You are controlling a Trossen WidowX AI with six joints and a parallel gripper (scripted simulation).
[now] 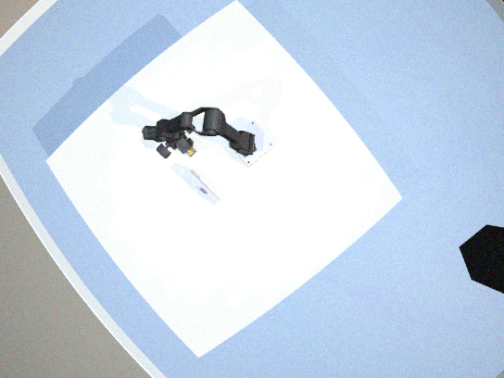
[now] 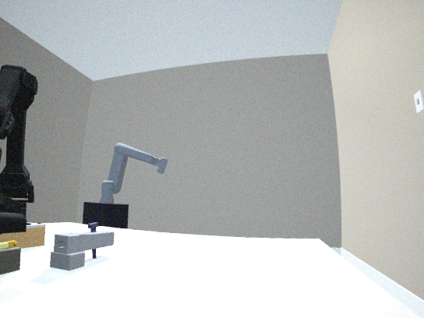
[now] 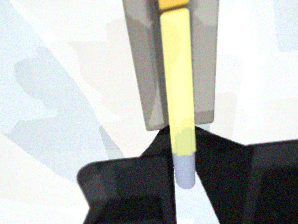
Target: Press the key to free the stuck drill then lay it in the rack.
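Right now my gripper tip is 5 cm to the right of the grey-tan rack piece, 2 cm past it and 1 cm below it. Round my gripper tip: thin dark blue pin: 26 cm to the left, 4 cm above, 1 cm ahead; light grey block: 23 cm to the left, 3 cm above, 1 cm ahead.
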